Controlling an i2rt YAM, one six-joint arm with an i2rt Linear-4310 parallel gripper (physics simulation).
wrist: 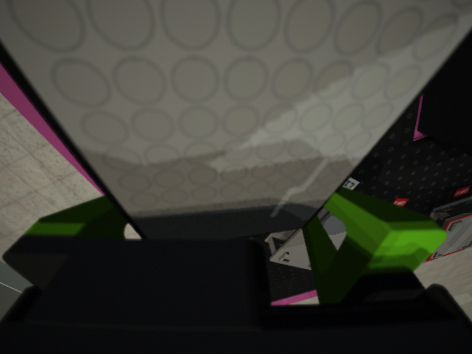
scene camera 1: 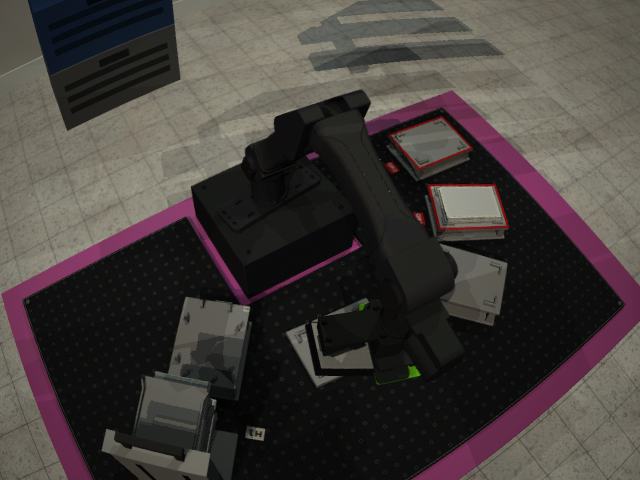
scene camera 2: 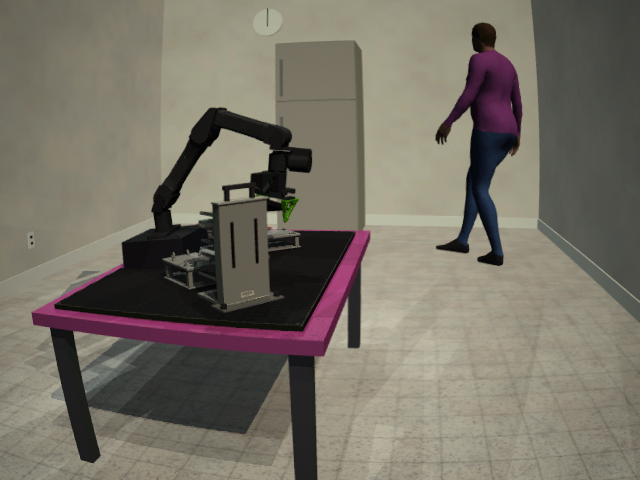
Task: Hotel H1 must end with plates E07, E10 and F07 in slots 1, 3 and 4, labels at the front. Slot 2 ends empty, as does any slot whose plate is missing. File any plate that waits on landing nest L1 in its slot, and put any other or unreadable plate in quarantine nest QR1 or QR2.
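Places are measured from the arm's base along level axes (x back, y down, z right), in millimetres.
Pixels of known places: gripper, fingertip midpoint: (scene camera 2: 274, 220); arm's base, origin of the base link: (scene camera 1: 269, 197) (scene camera 2: 164, 232).
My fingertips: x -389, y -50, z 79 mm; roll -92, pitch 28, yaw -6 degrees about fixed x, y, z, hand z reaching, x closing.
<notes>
Ahead of a thing's pixels: the offset from my fingertips to its top centre. "*": to the spot under its first point.
My gripper (scene camera 1: 385, 341) (scene camera 2: 273, 202) (wrist: 235, 177) has green fingers and is shut on a pale plate (scene camera 1: 343, 357) (wrist: 200, 125) with a black rim. The plate hangs above a low grey nest @[dx +105, dy +125, dz -22 mm] (scene camera 1: 303, 352), which it partly covers. No label is readable on the plate. Hotel H1 (scene camera 1: 170, 413) (scene camera 2: 242, 253) stands at the lower left in scene camera 1; its slot contents cannot be told. Landing nest L1 @[dx +40, dy +87, dz -274 mm] (scene camera 1: 478, 284) (wrist: 292, 252) shows no plate on its visible part. One red-rimmed quarantine nest @[* dx +201, dy +138, dz -357 mm] (scene camera 1: 433, 217) holds a white plate @[dx +159, dy +88, dz -418 mm] (scene camera 1: 470, 202); the other quarantine nest @[dx +340, dy +97, dz -493 mm] (scene camera 1: 429, 142) is empty.
A raised grey stand with pins @[* dx +234, dy +83, dz +170 mm] (scene camera 1: 209, 335) (scene camera 2: 186, 260) is beside the hotel. The black robot base (scene camera 1: 289, 222) (scene camera 2: 155, 248) sits at the table's inner edge. The H1 label @[* dx +61, dy +142, dz +211 mm] (scene camera 1: 254, 432) lies by the hotel. A person (scene camera 2: 493, 98) stands beyond the table.
</notes>
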